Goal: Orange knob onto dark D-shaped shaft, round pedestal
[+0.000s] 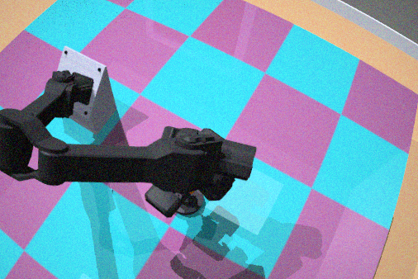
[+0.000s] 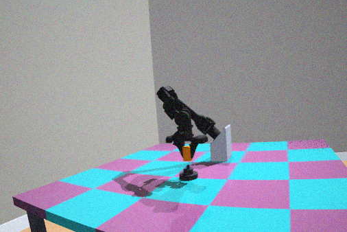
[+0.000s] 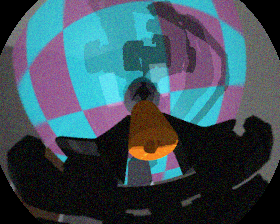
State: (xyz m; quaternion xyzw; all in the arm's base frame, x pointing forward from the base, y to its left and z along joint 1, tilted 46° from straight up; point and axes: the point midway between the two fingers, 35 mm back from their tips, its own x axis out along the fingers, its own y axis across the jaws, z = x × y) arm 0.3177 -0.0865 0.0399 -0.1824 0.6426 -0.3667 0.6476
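The dark round pedestal is 60 mm below my gripper tip. Round my gripper tip: orange knob 20 mm above.
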